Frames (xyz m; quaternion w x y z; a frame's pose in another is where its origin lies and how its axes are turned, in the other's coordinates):
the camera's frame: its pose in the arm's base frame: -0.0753 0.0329 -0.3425 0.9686 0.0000 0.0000 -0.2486
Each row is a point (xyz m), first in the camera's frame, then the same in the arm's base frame.
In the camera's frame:
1: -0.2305 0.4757 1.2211
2: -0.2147 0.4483 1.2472
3: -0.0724 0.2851 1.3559
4: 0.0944 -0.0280 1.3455
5: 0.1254 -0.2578 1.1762
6: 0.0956 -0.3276 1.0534
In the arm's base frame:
1: -0.0482 0.5608 0.8786
2: -0.0476 0.5292 0.9047
3: -0.0014 0.3176 1.0134
4: -0.0061 -0.0371 1.0030
5: -0.0896 -0.2534 0.8337
6: -0.1493 -0.3002 0.7109

